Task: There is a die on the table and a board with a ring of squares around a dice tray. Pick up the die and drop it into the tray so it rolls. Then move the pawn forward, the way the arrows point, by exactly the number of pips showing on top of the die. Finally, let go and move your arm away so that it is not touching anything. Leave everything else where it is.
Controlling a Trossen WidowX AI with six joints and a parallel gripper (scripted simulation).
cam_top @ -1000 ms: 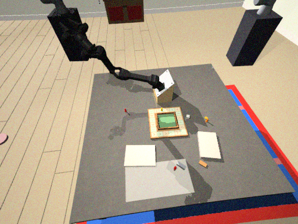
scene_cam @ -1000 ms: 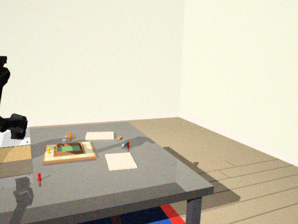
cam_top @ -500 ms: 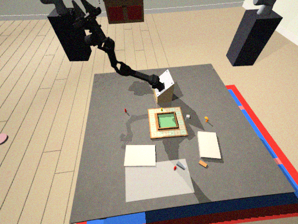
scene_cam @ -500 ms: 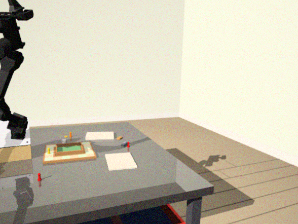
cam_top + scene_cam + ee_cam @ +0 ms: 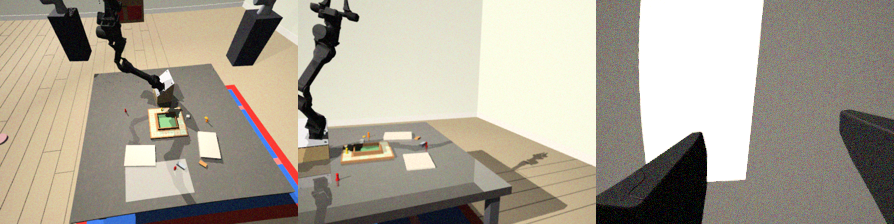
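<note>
The white die lies 5 cm ahead of my gripper tip, 48 cm to the left of it and 82 cm below it. Round my gripper tip: grey block (44 cm ahead, 36 cm to the left, 82 cm below); then green dice tray (8 cm ahead, 30 cm to the left, 82 cm below); then yellow pawn (3 cm behind, 27 cm to the left, 80 cm below).
</note>
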